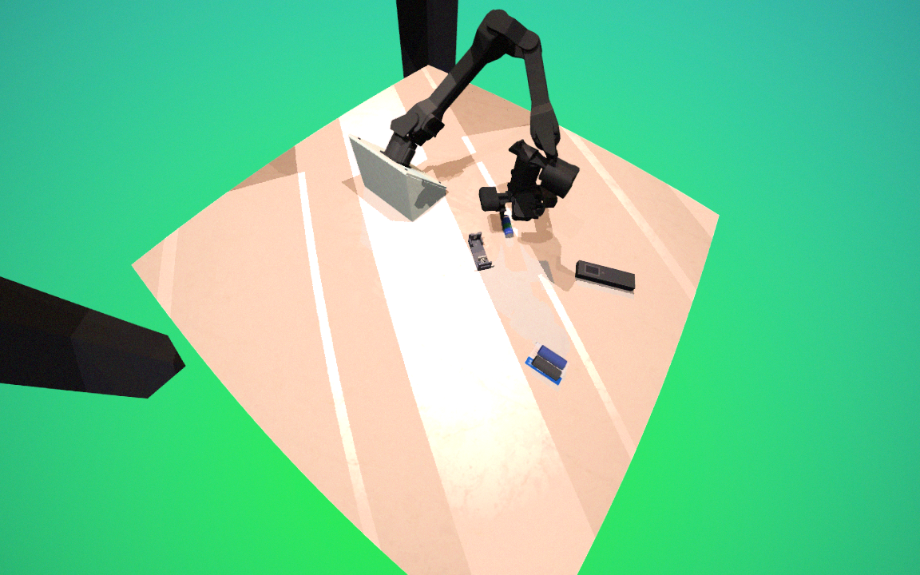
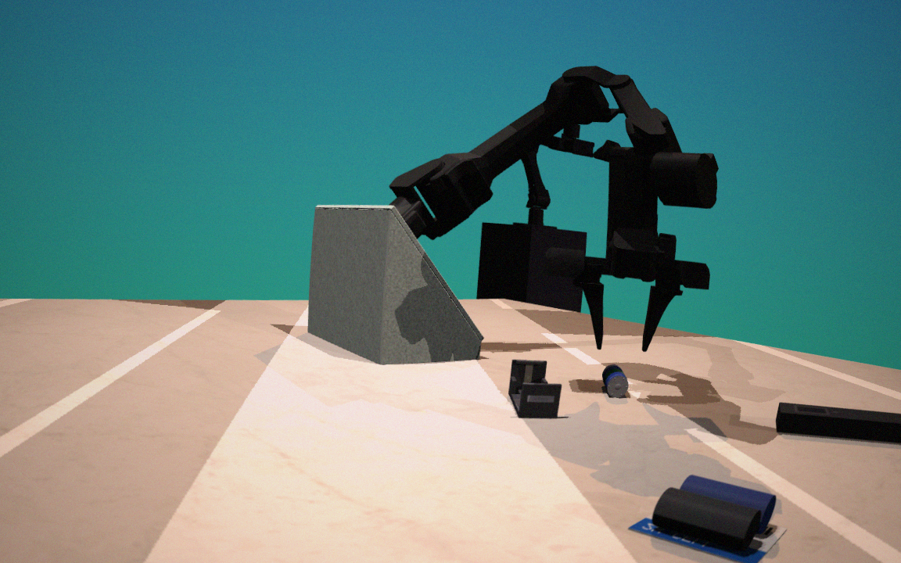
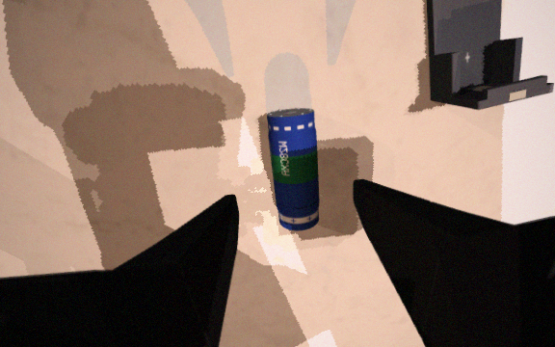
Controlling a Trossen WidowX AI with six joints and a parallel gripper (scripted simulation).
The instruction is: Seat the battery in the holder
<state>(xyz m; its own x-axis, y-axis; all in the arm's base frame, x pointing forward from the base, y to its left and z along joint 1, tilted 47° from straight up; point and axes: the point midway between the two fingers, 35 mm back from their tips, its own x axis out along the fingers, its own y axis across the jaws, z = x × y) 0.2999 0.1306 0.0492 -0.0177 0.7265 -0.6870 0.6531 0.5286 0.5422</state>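
The battery lies 30 mm below my gripper tip.
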